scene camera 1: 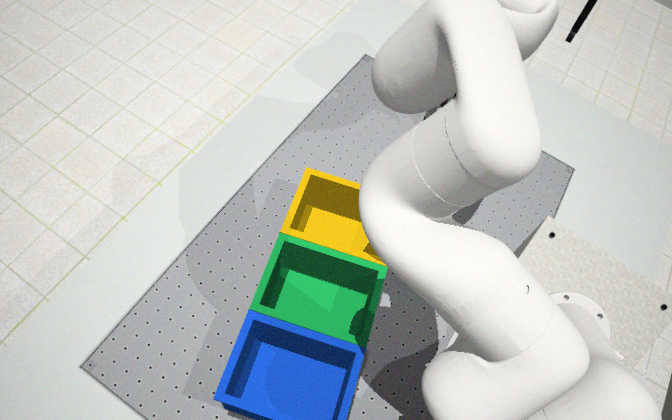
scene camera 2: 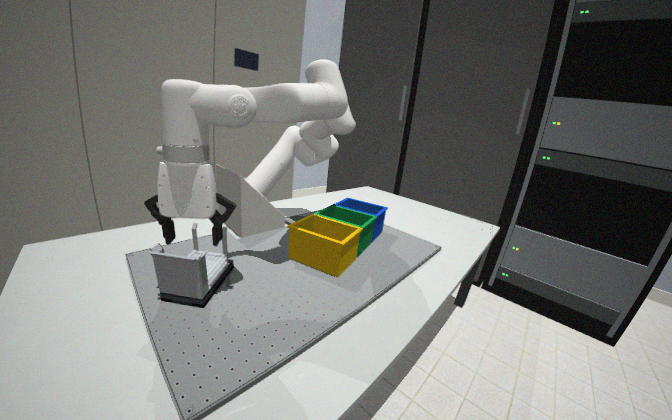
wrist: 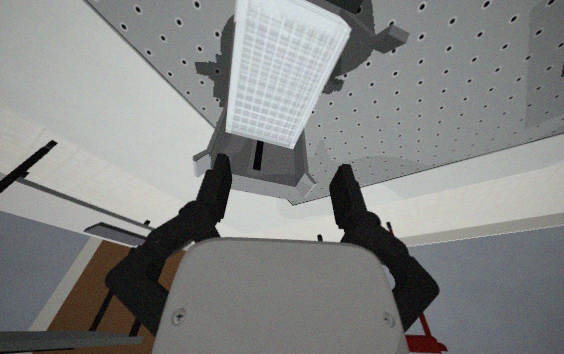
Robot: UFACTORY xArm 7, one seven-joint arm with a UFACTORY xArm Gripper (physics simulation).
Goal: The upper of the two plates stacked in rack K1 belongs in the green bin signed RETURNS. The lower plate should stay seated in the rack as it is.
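Frame: origin at the arm's base, x ahead, y left, z up, level; centimetres.
Where they show: gripper, between the fingertips: [scene camera 2: 194, 242] [wrist: 283, 170]; arm's base, origin of its link: [scene camera 2: 252, 192].
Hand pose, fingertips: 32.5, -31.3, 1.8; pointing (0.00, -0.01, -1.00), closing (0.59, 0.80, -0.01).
Observation:
Each offset is from my fingertips to the top centre of the thing, as dx, dy, dz. Level surfaces: height alone.
Rack K1 {-3.4, +1.2, -0.4} [scene camera 2: 177, 275] [wrist: 250, 188] is grey with a dark base and upright posts. The upper plate {-3.0, +0.7, -7.2} [wrist: 280, 75], clear white with a fine well grid, lies in it. The lower plate cannot be told apart under it. My gripper [scene camera 2: 193, 243] [wrist: 283, 170] is open and empty, pointing down above the rack, its fingertips near the height of the post tops. In the wrist view the plate shows beyond the fingertips, not between them. The green bin {+1.7, +45.3, -2.4} [scene camera 1: 325, 262] [scene camera 2: 367, 235] stands in the middle of three bins; its sign is not visible. The arm hides the rack in scene camera 1.
The yellow bin [scene camera 1: 335, 195] [scene camera 2: 320, 250] touches the green bin on the side nearer the rack, and the blue bin [scene camera 1: 305, 332] [scene camera 2: 381, 222] touches its other side. All stand on the grey perforated board {dz -12.4} [scene camera 1: 165, 320] [scene camera 2: 280, 320] [wrist: 425, 100]. The arm reaches over the board beside the bins.

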